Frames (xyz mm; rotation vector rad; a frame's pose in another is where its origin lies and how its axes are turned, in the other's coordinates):
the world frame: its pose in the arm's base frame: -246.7 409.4 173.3 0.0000 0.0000 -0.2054
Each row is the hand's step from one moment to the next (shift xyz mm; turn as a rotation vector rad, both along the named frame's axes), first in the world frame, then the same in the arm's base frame.
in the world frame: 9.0 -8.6 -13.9 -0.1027 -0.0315 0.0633
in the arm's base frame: 7.1 -10.3 -13.9 -0.1070 -0.0099 0.0633
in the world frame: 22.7 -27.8 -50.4 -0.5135 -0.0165 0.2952
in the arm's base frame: 16.6 -31.8 -50.4 -0.5061 0.0886 0.2952
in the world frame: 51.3 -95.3 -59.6 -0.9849 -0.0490 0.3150
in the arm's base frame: 30.8 -103.8 -59.6 -0.9742 0.1529 0.3150
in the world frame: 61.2 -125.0 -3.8 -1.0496 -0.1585 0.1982
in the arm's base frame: 34.4 -134.9 -3.8 -1.0599 0.0589 0.1982
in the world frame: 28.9 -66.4 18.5 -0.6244 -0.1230 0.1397
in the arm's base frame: 14.7 -70.9 18.5 -0.6364 0.0069 0.1397
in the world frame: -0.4 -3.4 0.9 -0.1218 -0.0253 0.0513
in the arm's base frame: -1.1 -3.2 0.9 -0.1244 0.0001 0.0513
